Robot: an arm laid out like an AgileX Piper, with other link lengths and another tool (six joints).
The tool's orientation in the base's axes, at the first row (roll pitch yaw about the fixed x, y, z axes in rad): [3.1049, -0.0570, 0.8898]
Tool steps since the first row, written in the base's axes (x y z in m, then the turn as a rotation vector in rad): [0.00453, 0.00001, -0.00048, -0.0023, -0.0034, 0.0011]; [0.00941, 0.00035, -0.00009, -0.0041, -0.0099, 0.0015]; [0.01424, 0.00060, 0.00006, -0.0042, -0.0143, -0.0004]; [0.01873, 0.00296, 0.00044, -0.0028, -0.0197, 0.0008]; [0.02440, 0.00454, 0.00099, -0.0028, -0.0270, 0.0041]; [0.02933, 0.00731, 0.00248, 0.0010, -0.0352, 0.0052]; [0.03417, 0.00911, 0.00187, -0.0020, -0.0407, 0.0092]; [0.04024, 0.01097, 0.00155, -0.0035, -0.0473, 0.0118]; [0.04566, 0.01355, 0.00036, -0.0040, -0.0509, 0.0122]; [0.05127, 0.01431, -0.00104, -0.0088, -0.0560, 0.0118]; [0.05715, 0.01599, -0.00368, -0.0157, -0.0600, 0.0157]
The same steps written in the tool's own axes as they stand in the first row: [0.00283, 0.00349, 0.00077, -0.0040, 0.0004, -0.0013]; [0.00618, 0.00707, 0.00070, -0.0102, 0.0031, -0.0020]; [0.00942, 0.01066, 0.00087, -0.0138, 0.0057, -0.0002]; [0.01409, 0.01267, 0.00083, -0.0170, 0.0103, -0.0014]; [0.01891, 0.01609, 0.00068, -0.0225, 0.0150, -0.0048]; [0.02425, 0.01821, -0.00043, -0.0264, 0.0232, -0.0059]; [0.02865, 0.02081, 0.00053, -0.0323, 0.0245, -0.0102]; [0.03389, 0.02433, 0.00127, -0.0382, 0.0276, -0.0130]; [0.03923, 0.02686, 0.00287, -0.0413, 0.0295, -0.0135]; [0.04327, 0.03068, 0.00464, -0.0483, 0.0289, -0.0135]; [0.04811, 0.03408, 0.00769, -0.0555, 0.0263, -0.0179]
